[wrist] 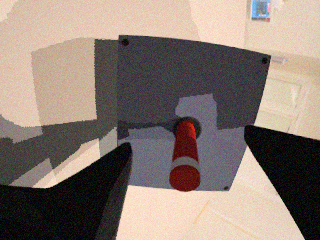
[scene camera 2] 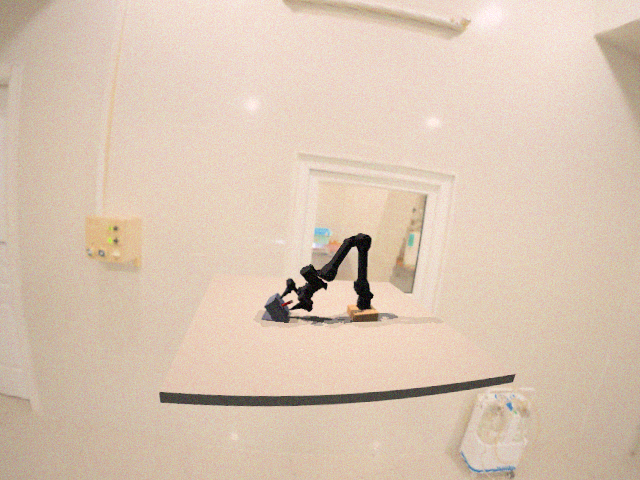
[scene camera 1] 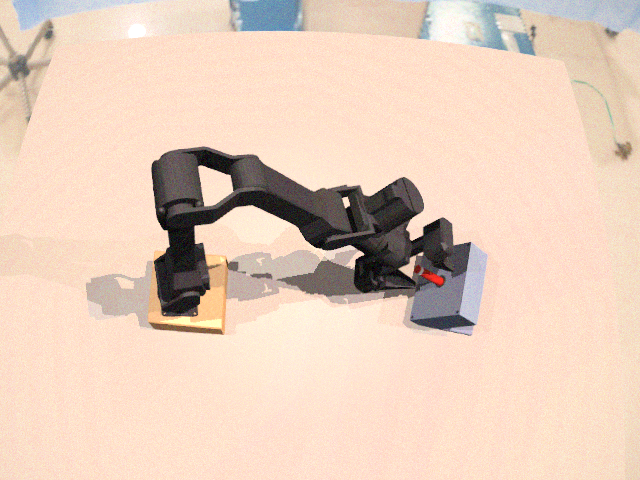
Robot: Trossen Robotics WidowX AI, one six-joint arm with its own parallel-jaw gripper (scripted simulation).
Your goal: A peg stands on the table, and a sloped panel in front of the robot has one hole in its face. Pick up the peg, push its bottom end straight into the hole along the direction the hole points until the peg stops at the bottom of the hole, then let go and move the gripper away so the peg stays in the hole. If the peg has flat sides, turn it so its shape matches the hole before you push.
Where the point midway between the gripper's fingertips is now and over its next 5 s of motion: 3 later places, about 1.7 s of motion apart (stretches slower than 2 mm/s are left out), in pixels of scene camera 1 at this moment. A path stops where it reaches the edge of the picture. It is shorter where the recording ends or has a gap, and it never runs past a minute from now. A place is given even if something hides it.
My gripper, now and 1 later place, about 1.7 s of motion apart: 434, 277; 416, 260
